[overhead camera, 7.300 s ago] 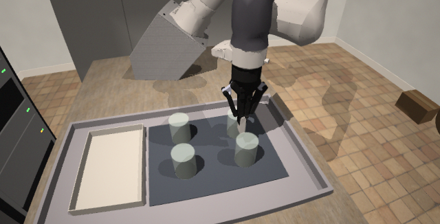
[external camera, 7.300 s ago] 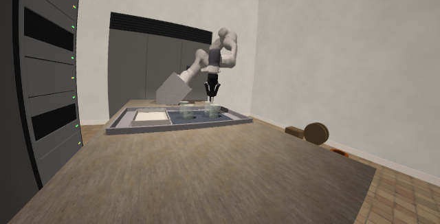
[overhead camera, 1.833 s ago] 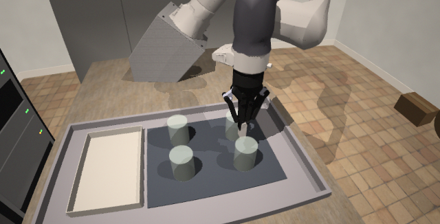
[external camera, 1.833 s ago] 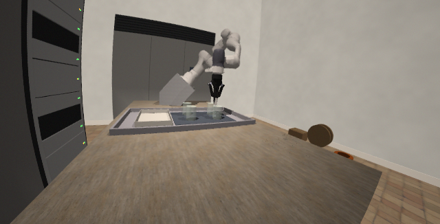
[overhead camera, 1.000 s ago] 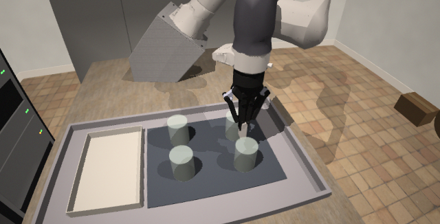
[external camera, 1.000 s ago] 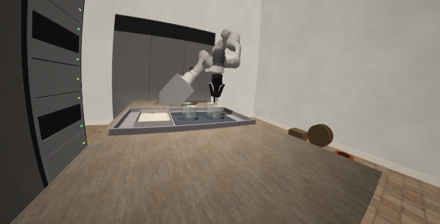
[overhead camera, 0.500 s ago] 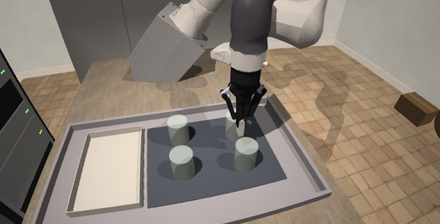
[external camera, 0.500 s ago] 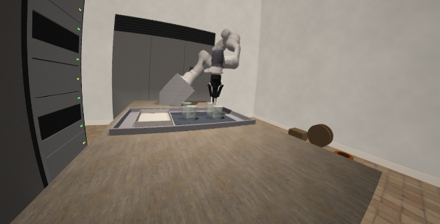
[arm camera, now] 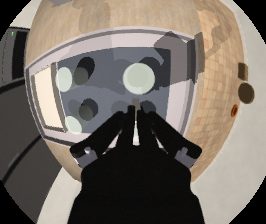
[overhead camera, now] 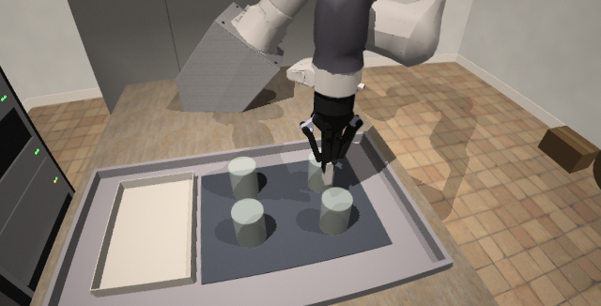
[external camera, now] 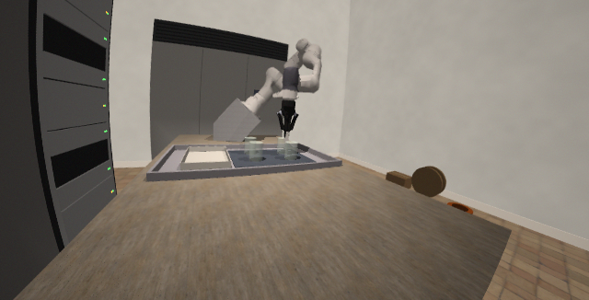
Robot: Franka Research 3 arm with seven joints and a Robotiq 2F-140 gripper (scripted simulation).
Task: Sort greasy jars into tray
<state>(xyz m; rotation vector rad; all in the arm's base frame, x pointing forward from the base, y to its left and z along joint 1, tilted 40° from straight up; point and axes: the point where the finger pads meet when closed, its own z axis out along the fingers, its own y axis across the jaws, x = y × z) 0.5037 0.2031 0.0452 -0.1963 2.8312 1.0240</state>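
Now: hand 50 mm short of the rimmed steel table top, 200 mm to the left of it and 110 mm above it. Also, from my hand: dark drying mat (20 mm ahead, 90 mm to the right, 110 mm below); cream tray (70 mm ahead, 410 mm to the right, 100 mm below).
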